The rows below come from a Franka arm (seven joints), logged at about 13 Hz.
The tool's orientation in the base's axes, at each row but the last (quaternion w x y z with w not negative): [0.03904 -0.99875 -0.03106 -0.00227]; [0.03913 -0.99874 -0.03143 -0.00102]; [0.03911 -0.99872 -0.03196 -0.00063]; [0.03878 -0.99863 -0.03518 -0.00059]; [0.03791 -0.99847 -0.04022 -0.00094]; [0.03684 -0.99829 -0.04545 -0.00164]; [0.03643 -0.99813 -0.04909 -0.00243]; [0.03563 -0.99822 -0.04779 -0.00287]
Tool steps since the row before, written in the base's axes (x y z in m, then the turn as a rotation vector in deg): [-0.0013 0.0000 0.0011 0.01 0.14 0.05]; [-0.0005 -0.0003 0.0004 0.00 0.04 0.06]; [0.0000 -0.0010 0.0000 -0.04 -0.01 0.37]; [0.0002 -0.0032 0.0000 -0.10 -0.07 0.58]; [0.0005 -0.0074 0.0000 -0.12 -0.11 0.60]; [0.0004 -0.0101 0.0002 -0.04 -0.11 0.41]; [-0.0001 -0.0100 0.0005 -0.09 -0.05 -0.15]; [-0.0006 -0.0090 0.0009 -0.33 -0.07 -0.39]
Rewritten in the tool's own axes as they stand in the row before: [-0.0013 -0.0002 -0.0011 0.02 -0.14 -0.04]; [-0.0005 0.0002 -0.0004 0.00 -0.04 -0.06]; [-0.0001 0.0010 -0.0001 -0.04 -0.02 -0.37]; [0.0000 0.0032 -0.0002 -0.10 0.02 -0.58]; [-0.0001 0.0074 -0.0006 -0.13 0.05 -0.61]; [-0.0005 0.0101 -0.0009 -0.05 0.08 -0.42]; [-0.0011 0.0099 -0.0012 -0.10 0.05 0.15]; [-0.0014 0.0088 -0.0015 -0.34 0.07 0.38]
